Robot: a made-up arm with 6 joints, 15 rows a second.
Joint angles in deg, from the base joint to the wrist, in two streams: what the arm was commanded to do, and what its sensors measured. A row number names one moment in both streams.
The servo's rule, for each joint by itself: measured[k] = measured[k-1] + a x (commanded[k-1-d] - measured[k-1]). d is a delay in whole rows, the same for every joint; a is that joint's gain. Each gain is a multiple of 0.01, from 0.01 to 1. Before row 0 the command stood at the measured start. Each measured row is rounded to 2 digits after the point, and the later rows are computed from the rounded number. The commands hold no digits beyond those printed.
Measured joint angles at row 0:
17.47, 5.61, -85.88, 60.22, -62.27, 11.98
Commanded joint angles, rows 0 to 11:
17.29, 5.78, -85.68, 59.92, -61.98, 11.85
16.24, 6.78, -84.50, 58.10, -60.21, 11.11
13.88, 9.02, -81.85, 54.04, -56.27, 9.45
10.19, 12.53, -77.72, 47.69, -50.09, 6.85
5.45, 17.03, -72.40, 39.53, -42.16, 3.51
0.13, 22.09, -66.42, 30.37, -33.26, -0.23
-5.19, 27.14, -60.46, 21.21, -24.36, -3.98
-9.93, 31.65, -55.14, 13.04, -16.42, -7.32
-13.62, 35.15, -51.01, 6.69, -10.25, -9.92
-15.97, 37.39, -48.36, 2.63, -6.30, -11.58
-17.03, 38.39, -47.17, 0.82, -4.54, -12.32
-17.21, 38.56, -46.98, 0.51, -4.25, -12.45
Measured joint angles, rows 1 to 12:
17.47, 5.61, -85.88, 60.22, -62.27, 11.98
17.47, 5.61, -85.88, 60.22, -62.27, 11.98
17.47, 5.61, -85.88, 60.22, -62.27, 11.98
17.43, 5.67, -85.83, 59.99, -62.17, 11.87
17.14, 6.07, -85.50, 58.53, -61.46, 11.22
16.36, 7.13, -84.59, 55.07, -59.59, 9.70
14.88, 9.07, -82.87, 49.39, -56.17, 7.25
12.62, 11.94, -80.25, 41.80, -51.13, 4.03
9.62, 15.59, -76.79, 33.00, -44.70, 0.37
6.07, 19.75, -72.71, 23.92, -37.38, -3.37
2.23, 24.03, -68.32, 15.54, -29.83, -6.77
-1.57, 28.03, -63.99, 8.73, -22.78, -9.48
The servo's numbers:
d 3
a 0.24 0.36 0.25 0.77 0.36 0.86

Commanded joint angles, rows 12 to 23:
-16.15, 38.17, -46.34, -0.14, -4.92, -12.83
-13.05, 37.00, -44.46, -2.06, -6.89, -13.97
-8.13, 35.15, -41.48, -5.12, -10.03, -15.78
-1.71, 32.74, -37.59, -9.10, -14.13, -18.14
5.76, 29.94, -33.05, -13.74, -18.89, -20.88
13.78, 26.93, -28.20, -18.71, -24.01, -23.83
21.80, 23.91, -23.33, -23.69, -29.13, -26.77
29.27, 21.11, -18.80, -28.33, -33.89, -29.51
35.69, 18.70, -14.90, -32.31, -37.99, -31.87
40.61, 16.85, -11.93, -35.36, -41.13, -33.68
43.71, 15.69, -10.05, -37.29, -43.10, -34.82
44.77, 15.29, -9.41, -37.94, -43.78, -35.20
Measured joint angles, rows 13 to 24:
-5.03, 31.40, -60.08, 4.03, -16.85, -11.29
-7.91, 33.92, -56.85, 1.56, -12.42, -12.18
-10.14, 35.59, -54.38, 0.75, -9.48, -12.41
-11.58, 36.52, -52.37, 0.06, -7.84, -12.77
-11.93, 36.69, -50.39, -1.57, -7.50, -13.80
-11.02, 36.14, -48.16, -4.30, -8.41, -15.50
-8.79, 34.92, -45.52, -8.00, -10.47, -17.77
-5.30, 33.13, -42.40, -12.42, -13.50, -20.44
-0.72, 30.90, -38.85, -17.26, -17.28, -23.36
4.68, 28.38, -34.97, -22.21, -21.55, -26.29
10.58, 25.76, -30.93, -26.92, -25.99, -29.06
16.61, 23.22, -26.92, -31.07, -30.31, -31.48

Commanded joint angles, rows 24 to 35:
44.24, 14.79, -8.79, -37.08, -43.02, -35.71
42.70, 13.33, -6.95, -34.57, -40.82, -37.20
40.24, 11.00, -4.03, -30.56, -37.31, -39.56
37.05, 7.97, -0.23, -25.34, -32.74, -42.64
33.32, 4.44, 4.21, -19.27, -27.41, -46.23
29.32, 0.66, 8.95, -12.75, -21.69, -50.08
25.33, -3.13, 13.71, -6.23, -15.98, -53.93
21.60, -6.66, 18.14, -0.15, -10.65, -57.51
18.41, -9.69, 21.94, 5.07, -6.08, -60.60
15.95, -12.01, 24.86, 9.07, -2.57, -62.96
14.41, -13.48, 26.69, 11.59, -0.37, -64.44
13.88, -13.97, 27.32, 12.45, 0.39, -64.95
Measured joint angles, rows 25 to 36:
22.37, 20.93, -23.17, -34.37, -34.21, -33.37
27.49, 19.04, -19.89, -36.62, -37.41, -34.62
31.64, 17.69, -17.27, -37.64, -39.70, -35.12
34.66, 16.65, -15.15, -37.21, -40.90, -35.63
36.59, 15.45, -13.10, -35.18, -40.87, -36.98
37.47, 13.85, -10.83, -31.62, -39.59, -39.20
37.37, 11.73, -8.18, -26.78, -37.12, -42.16
36.40, 9.11, -5.08, -21.00, -33.62, -45.66
34.70, 6.07, -1.57, -14.65, -29.33, -49.46
32.45, 2.76, 2.25, -8.17, -24.52, -53.30
29.85, -0.63, 6.22, -1.99, -19.53, -56.92
27.10, -3.89, 10.15, 3.45, -14.69, -60.08

